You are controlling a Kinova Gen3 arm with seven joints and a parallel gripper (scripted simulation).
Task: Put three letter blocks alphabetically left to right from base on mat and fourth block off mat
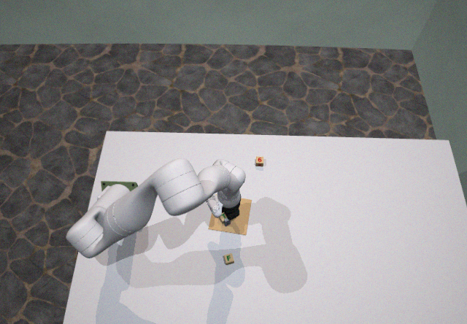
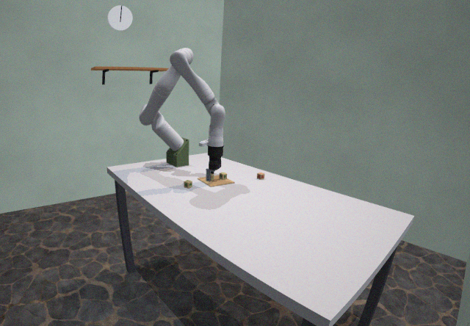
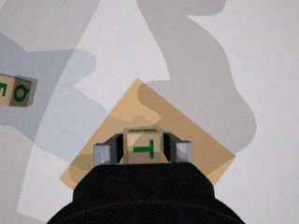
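The tan mat is 2 cm to the left of my hand, 2 cm below it and 2 cm ahead of it. The rest, counted from my hand: 6 block: 25 cm to the left, 10 cm ahead, 1 cm below; B block: 7 cm to the left, 1 cm ahead; F block: 15 cm to the right, 4 cm ahead, 1 cm below.
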